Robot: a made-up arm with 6 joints.
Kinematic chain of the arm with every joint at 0, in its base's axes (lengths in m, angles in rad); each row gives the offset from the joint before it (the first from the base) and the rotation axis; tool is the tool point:
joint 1: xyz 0 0 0.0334 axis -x
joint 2: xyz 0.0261 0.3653 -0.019 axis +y
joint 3: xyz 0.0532 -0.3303 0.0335 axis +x
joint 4: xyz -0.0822 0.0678 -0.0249 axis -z
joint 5: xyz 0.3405 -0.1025 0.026 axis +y
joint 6: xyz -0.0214 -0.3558 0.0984 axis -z
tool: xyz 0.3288 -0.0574 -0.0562
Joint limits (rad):
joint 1: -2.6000..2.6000
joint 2: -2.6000..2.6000
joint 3: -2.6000..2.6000
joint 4: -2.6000..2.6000
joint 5: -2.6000..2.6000
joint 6: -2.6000..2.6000
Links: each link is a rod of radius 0.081 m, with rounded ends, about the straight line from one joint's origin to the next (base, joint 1, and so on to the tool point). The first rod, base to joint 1, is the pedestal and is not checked.
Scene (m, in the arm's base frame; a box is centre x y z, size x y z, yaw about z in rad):
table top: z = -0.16
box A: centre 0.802 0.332 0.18 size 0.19 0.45 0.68 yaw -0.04
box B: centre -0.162 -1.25 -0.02 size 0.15 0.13 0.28 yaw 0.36
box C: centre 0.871 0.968 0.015 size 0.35 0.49 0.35 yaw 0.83
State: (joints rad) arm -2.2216 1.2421 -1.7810 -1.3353 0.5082 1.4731
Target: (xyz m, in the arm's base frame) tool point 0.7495 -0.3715 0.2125
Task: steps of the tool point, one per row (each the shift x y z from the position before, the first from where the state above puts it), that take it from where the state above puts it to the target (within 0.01 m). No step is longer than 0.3 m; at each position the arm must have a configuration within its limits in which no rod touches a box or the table.
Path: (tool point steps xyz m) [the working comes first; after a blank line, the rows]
Joints at the target: -2.5084 0.6450 -2.1605 -0.2679 0.5452 1.3657
Straight joint move there: touches box A.

1: 0.1946 -0.1410 0.0553
2: 0.1276 -0.2353 0.0589
3: 0.0260 -0.2909 0.0271
4: 0.1447 -0.1077 -0.1312
5: 0.0970 -0.1173 -0.1768
6: 0.0310 -0.1193 -0.2089

